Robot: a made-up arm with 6 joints.
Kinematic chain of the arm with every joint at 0, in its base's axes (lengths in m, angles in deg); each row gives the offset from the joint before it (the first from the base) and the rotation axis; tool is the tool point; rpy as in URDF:
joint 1: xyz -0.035 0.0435 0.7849 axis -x
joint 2: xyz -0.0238 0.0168 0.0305 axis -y
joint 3: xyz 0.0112 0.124 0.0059 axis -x
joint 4: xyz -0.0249 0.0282 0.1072 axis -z
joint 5: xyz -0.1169 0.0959 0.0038 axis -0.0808 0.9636 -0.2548
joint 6: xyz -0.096 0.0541 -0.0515 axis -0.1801 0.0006 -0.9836
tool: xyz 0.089 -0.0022 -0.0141 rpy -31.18 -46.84 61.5
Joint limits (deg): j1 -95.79..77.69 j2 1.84..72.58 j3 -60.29..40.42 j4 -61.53..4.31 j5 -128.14..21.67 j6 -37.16..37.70
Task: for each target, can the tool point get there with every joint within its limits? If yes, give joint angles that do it. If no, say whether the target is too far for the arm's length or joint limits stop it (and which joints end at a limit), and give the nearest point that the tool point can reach.
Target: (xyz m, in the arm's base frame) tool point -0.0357 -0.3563 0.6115
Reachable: no: joint limits stop it (at a limit: joint 1, joint 2, joint 3, joint 4, joint 5, joint 6) | nearest point -0.1635 -0.1473 0.6530 | short by 0.249 m
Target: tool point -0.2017 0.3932 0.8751
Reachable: yes | joints -5.47 11.85 0.07 -3.16 -36.42 -28.83
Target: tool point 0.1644 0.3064 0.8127
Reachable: no: joint limits stop it (at a limit: joint 2, joint 3, joint 4, joint 6) | nearest point 0.0168 0.4132 0.8240 | short by 0.183 m
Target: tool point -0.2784 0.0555 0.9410
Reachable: yes | joints -81.12 23.38 -23.87 -56.45 -36.33 -10.99
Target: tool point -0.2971 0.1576 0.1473
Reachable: no: too far | nearest point -0.2054 0.1233 0.4034 | short by 0.274 m
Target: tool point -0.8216 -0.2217 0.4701
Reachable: no: too far | nearest point -0.3215 -0.0015 0.5748 | short by 0.556 m
